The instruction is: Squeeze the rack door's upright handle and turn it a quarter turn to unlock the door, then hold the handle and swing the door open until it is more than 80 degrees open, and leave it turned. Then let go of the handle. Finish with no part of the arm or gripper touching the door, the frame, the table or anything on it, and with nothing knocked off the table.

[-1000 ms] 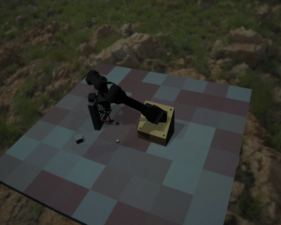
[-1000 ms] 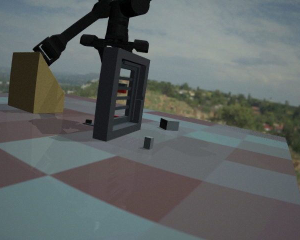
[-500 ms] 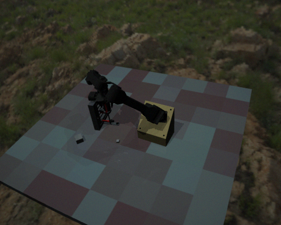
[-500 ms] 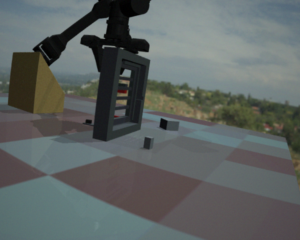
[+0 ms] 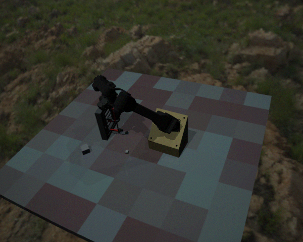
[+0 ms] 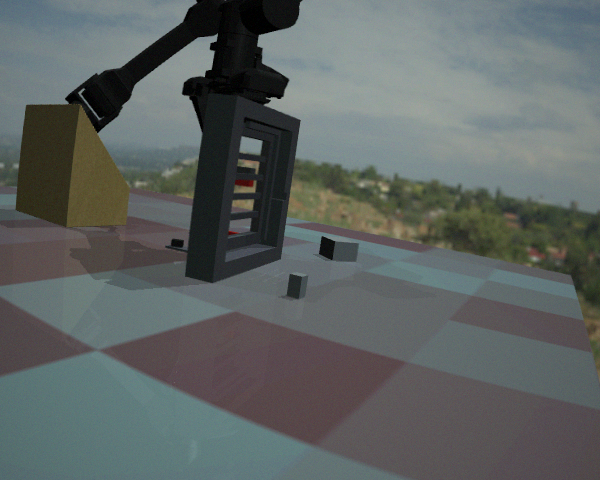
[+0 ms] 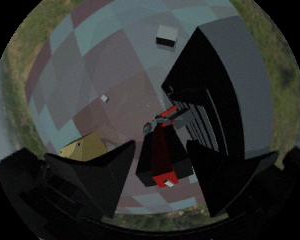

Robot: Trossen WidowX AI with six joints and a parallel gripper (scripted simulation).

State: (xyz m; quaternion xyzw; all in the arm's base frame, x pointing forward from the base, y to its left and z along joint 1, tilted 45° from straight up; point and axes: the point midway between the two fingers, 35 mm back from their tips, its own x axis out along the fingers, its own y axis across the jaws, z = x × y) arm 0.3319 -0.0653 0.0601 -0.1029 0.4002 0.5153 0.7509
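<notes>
The upright handle is 10 mm to the right of my gripper tip and 30 mm below it.
</notes>
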